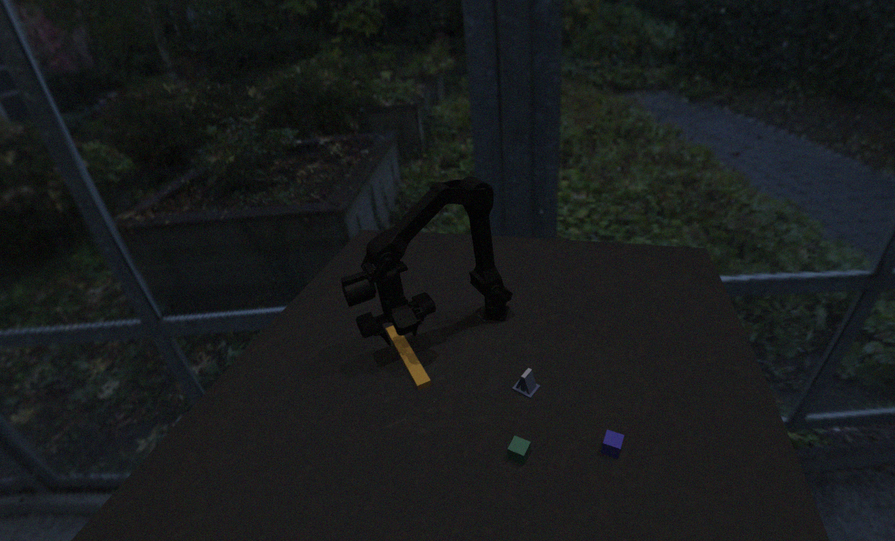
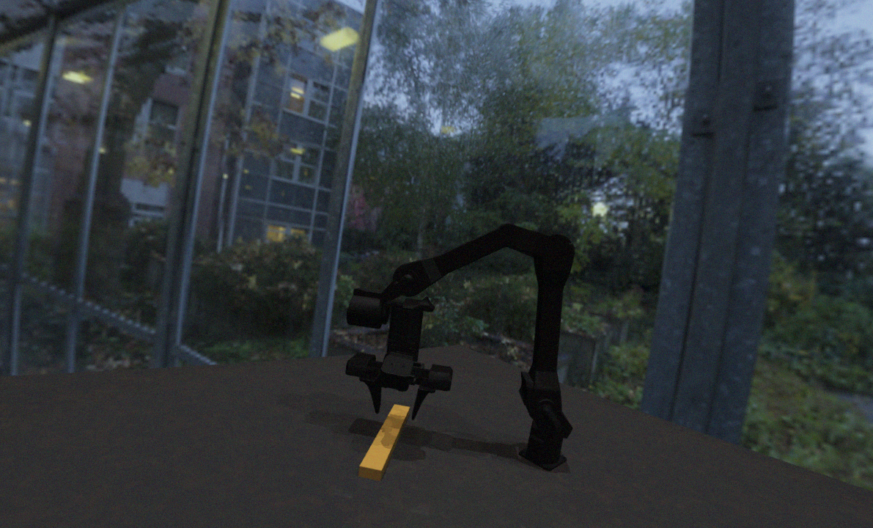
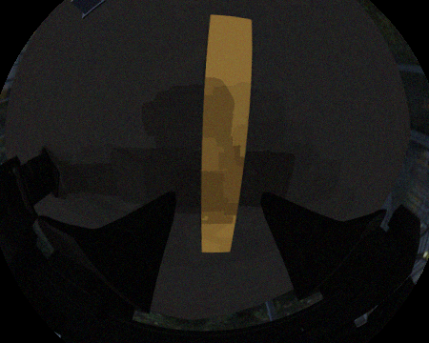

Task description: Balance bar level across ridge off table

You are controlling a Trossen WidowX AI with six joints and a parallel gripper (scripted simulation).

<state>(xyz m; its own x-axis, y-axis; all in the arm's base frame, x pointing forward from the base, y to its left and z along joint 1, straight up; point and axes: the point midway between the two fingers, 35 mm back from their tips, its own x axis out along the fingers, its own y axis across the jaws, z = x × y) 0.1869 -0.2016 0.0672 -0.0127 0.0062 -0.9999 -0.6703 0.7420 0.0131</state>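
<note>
Right now the yellow bar is 20 mm to the left of my gripper tip, 20 mm below it and 20 mm ahead of it. From my gripper tip the other things lie so: purple cube (500 mm to the left, 190 mm ahead, 20 mm below); then green cube (330 mm to the left, 240 mm ahead, 20 mm below).
</note>
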